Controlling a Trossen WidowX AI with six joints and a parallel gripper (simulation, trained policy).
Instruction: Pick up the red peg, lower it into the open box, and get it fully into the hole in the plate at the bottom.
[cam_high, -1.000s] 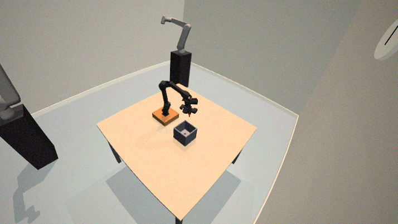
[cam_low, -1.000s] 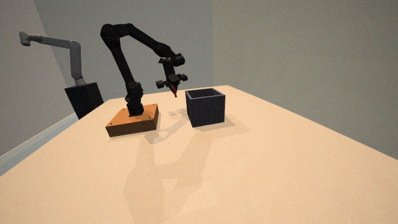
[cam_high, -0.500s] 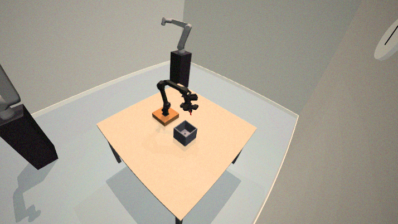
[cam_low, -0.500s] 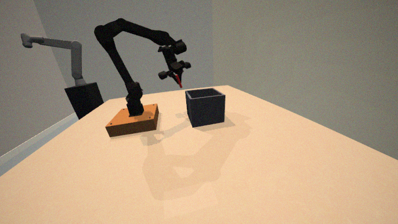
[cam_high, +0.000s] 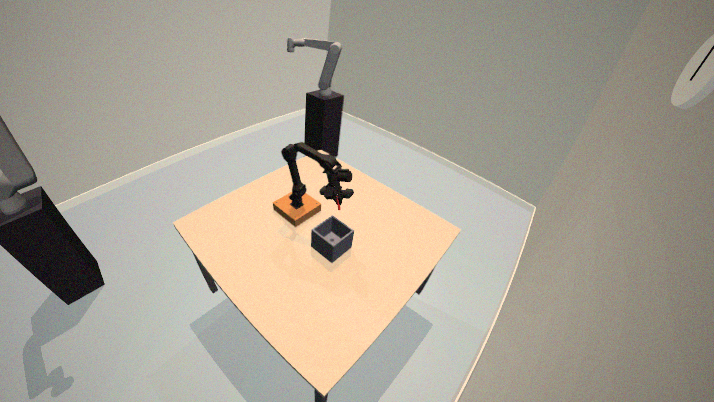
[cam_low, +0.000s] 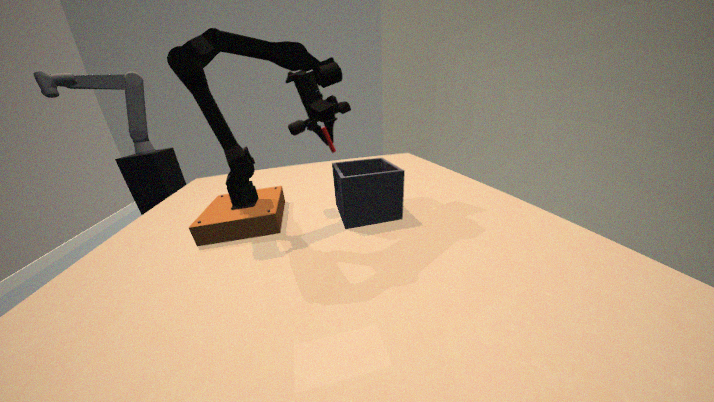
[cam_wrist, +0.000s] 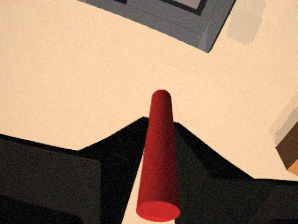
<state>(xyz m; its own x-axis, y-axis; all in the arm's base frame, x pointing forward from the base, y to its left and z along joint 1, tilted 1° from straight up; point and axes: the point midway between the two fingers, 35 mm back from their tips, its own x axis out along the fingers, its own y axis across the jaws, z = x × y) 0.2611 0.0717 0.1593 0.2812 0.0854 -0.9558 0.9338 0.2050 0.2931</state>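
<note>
Right now the plate is 140 mm below my gripper tip, 120 mm to the right of it and 80 mm ahead of it. Also, from my gripper tip: red peg 10 mm above.
</note>
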